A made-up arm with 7 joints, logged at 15 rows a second.
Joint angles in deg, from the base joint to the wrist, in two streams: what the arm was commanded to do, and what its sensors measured. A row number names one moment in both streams.
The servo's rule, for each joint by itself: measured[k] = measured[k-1] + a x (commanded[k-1-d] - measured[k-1]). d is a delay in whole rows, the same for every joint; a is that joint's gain. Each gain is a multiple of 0.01, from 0.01 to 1. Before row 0 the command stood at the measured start. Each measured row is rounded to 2 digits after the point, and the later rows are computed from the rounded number. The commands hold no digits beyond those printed.
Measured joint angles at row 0:
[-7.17 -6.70 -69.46 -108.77 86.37 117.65 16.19]
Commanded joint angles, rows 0 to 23:
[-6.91 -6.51 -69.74 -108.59 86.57 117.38 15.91]
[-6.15 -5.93 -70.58 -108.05 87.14 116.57 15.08]
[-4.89 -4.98 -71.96 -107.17 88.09 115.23 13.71]
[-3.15 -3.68 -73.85 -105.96 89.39 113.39 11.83]
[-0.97 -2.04 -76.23 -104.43 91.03 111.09 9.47]
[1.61 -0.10 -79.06 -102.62 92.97 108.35 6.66]
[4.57 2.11 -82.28 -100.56 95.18 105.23 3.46]
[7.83 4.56 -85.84 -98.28 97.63 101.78 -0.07]
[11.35 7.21 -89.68 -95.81 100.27 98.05 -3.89]
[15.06 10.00 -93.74 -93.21 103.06 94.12 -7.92]
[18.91 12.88 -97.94 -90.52 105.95 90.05 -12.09]
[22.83 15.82 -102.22 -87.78 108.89 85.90 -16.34]
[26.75 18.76 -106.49 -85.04 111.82 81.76 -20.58]
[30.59 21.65 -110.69 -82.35 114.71 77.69 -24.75]
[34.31 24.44 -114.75 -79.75 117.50 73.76 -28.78]
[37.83 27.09 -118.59 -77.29 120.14 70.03 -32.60]
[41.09 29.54 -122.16 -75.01 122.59 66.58 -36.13]
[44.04 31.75 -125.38 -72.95 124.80 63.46 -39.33]
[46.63 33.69 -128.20 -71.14 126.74 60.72 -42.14]
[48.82 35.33 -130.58 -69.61 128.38 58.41 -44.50]
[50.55 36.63 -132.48 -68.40 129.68 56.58 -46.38]
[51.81 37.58 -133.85 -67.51 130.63 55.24 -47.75]
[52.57 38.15 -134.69 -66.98 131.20 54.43 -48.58]
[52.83 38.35 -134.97 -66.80 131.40 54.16 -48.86]
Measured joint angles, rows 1 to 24:
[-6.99 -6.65 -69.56 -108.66 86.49 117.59 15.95]
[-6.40 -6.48 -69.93 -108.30 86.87 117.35 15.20]
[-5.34 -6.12 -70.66 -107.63 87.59 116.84 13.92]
[-3.81 -5.53 -71.81 -106.64 88.65 116.01 12.12]
[-1.82 -4.69 -73.40 -105.34 90.05 114.83 9.84]
[0.58 -3.59 -75.44 -103.74 91.77 113.27 7.11]
[3.37 -2.22 -77.90 -101.86 93.78 111.34 3.97]
[6.49 -0.59 -80.76 -99.75 96.05 109.05 0.50]
[9.89 1.28 -83.97 -97.43 98.54 106.41 -3.28]
[13.51 3.37 -87.49 -94.94 101.21 103.46 -7.27]
[17.29 5.65 -91.25 -92.33 104.01 100.24 -11.42]
[21.17 8.09 -95.20 -89.65 106.89 96.80 -15.65]
[25.08 10.65 -99.26 -86.93 109.80 93.19 -19.89]
[28.94 13.29 -103.37 -84.23 112.70 89.47 -24.07]
[32.70 15.97 -107.47 -81.59 115.53 85.70 -28.12]
[36.29 18.64 -111.47 -79.05 118.25 81.94 -31.97]
[39.65 21.26 -115.32 -76.67 120.81 78.25 -35.55]
[42.72 23.78 -118.94 -74.48 123.16 74.70 -38.80]
[45.46 26.16 -122.27 -72.51 125.27 71.34 -41.67]
[47.81 28.36 -125.26 -70.80 127.10 68.24 -44.10]
[49.73 30.34 -127.86 -69.38 128.62 65.44 -46.06]
[51.19 32.08 -130.02 -68.28 129.81 62.99 -47.51]
[52.16 33.54 -131.70 -67.51 130.63 60.94 -48.43]
[52.63 34.69 -132.88 -67.09 131.08 59.31 -48.80]
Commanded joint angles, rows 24 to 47:
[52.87 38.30 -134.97 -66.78 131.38 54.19 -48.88]
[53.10 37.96 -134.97 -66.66 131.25 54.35 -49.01]
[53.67 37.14 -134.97 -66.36 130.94 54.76 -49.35]
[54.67 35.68 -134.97 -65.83 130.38 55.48 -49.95]
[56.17 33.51 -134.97 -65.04 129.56 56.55 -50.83]
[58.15 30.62 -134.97 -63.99 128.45 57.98 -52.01]
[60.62 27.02 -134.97 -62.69 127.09 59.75 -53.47]
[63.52 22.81 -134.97 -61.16 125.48 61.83 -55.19]
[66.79 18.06 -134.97 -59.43 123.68 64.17 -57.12]
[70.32 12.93 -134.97 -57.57 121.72 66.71 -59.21]
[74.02 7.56 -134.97 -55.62 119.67 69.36 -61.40]
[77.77 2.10 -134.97 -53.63 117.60 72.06 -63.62]
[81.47 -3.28 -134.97 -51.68 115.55 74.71 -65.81]
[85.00 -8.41 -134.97 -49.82 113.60 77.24 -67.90]
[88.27 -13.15 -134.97 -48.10 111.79 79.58 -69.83]
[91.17 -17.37 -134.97 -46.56 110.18 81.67 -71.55]
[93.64 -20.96 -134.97 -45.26 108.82 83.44 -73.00]
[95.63 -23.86 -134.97 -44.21 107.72 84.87 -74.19]
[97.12 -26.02 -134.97 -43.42 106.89 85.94 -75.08]
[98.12 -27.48 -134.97 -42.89 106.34 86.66 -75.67]
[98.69 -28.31 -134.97 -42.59 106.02 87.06 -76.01]
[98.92 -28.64 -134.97 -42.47 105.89 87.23 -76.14]
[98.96 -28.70 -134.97 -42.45 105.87 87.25 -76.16]
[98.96 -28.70 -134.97 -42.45 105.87 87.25 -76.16]
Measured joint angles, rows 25 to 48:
[52.80 35.56 -133.63 -66.91 131.26 58.08 -48.87]
[53.01 36.14 -134.11 -66.76 131.25 57.18 -48.99]
[53.47 36.38 -134.42 -66.52 131.07 56.60 -49.30]
[54.31 36.21 -134.62 -66.11 130.66 56.33 -49.86]
[55.61 35.56 -134.75 -65.48 130.01 56.38 -50.69]
[57.39 34.37 -134.83 -64.60 129.09 56.76 -51.83]
[59.65 32.61 -134.88 -63.47 127.91 57.48 -53.24]
[62.36 30.26 -134.91 -62.11 126.48 58.52 -54.92]
[65.46 27.33 -134.93 -60.53 124.83 59.88 -56.81]
[68.86 23.87 -134.94 -58.78 123.00 61.52 -58.87]
[72.47 19.96 -134.95 -56.92 121.04 63.40 -61.05]
[76.18 15.67 -134.96 -54.98 119.01 65.48 -63.26]
[79.88 11.12 -134.96 -53.03 116.97 67.70 -65.45]
[83.46 6.43 -134.96 -51.14 114.98 69.99 -67.56]
[86.83 1.73 -134.96 -49.35 113.10 72.29 -69.51]
[89.87 -2.85 -134.96 -47.70 111.38 74.54 -71.26]
[92.51 -7.20 -134.96 -46.26 109.87 76.68 -72.76]
[94.69 -11.20 -134.96 -45.05 108.60 78.65 -73.99]
[96.39 -14.76 -134.96 -44.09 107.59 80.40 -74.93]
[97.60 -17.81 -134.96 -43.38 106.85 81.90 -75.57]
[98.36 -20.33 -134.96 -42.91 106.36 83.14 -75.95]
[98.75 -22.32 -134.96 -42.65 106.08 84.12 -76.11]
[98.90 -23.85 -134.96 -42.53 105.96 84.87 -76.15]
[98.94 -25.01 -134.96 -42.48 105.91 85.44 -76.16]

